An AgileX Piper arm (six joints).
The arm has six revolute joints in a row. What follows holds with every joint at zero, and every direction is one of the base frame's. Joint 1 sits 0.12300 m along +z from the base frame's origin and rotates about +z. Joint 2 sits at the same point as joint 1 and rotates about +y. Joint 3 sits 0.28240 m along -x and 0.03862 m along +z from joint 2 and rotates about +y. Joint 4 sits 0.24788 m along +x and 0.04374 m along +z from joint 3 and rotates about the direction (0.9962, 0, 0.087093). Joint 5 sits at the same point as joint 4 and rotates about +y. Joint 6 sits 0.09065 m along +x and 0.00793 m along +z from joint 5 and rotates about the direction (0.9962, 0, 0.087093). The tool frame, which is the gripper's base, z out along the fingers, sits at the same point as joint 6; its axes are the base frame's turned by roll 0.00, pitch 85.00 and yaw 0.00 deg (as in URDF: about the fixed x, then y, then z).
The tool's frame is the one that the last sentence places.
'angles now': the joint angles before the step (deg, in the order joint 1, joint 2, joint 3, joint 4, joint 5, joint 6). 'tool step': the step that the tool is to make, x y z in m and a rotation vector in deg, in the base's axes. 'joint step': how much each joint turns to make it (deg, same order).
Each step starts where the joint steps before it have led.
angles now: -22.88 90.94 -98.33 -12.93 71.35 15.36
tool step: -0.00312 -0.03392 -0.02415 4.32 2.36 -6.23
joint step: -6.06 2.97 1.18 2.54 0.00 0.73
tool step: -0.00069 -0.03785 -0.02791 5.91 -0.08 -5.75
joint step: -6.48 4.43 0.09 5.09 -1.45 0.00
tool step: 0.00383 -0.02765 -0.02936 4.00 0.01 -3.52
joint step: -3.74 4.54 0.15 3.18 -2.26 0.01
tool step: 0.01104 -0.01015 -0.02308 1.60 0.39 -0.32
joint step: -0.34 3.55 -0.01 0.99 -2.23 -0.01
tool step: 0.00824 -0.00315 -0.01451 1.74 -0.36 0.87
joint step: 0.00 2.16 0.00 1.96 -1.33 -1.12
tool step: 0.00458 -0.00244 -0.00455 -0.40 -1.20 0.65
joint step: 0.00 0.78 0.01 0.75 -1.95 -0.83
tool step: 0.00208 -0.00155 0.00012 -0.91 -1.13 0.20
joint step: 0.00 0.11 0.00 0.12 -1.55 -0.28
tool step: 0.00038 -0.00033 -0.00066 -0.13 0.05 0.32
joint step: 0.00 0.11 -0.01 0.00 -0.13 -0.35
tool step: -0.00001 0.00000 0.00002 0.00 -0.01 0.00
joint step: 0.00 0.00 0.00 0.01 -0.01 0.00
